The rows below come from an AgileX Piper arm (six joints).
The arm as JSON. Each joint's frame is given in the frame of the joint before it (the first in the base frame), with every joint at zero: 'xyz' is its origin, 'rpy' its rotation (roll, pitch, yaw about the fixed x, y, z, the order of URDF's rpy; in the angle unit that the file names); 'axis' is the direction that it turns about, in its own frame. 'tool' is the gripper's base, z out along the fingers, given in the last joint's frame.
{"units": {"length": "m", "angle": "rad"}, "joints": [
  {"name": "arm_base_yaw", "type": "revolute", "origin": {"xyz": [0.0, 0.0, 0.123], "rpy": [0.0, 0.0, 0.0]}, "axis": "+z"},
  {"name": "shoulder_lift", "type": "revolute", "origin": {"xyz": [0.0, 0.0, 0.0], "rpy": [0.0, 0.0, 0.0]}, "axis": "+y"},
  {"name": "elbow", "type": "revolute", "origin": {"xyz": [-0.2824, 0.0, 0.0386], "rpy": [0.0, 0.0, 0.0]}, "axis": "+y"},
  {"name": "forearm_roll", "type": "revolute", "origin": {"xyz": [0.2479, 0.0, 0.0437], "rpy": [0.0, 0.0, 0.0]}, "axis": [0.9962, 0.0, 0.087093]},
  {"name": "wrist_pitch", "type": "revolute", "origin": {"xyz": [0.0, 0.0, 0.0], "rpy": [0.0, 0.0, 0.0]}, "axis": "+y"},
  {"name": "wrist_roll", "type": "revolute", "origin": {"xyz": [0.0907, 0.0, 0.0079], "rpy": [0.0, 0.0, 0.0]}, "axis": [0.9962, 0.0, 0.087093]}
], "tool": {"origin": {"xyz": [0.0, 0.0, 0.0], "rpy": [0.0, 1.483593, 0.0]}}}
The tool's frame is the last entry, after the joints.
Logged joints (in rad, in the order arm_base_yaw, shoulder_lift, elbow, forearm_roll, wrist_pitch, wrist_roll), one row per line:
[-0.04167 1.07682 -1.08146 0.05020 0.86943 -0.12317]
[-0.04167 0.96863 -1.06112 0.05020 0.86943 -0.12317]
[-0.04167 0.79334 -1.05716 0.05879 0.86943 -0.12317]
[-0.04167 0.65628 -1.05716 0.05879 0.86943 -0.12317]
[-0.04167 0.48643 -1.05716 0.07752 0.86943 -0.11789]
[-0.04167 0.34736 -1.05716 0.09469 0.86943 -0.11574]
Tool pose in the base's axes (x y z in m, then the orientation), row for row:
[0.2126 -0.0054 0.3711 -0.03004 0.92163 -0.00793 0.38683]
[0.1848 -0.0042 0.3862 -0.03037 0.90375 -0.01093 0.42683]
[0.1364 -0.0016 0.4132 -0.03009 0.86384 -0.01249 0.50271]
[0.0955 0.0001 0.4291 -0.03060 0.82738 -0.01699 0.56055]
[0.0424 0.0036 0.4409 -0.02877 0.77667 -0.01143 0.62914]
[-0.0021 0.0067 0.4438 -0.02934 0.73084 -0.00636 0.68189]
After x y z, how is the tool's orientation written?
As a quaternion, x y z w.
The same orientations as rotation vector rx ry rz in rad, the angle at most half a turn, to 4 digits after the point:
[-0.0765 2.3459 -0.0202]
[-0.0759 2.2582 -0.0273]
[-0.0727 2.0866 -0.0302]
[-0.0721 1.9497 -0.0400]
[-0.0659 1.7793 -0.0262]
[-0.0658 1.6395 -0.0143]

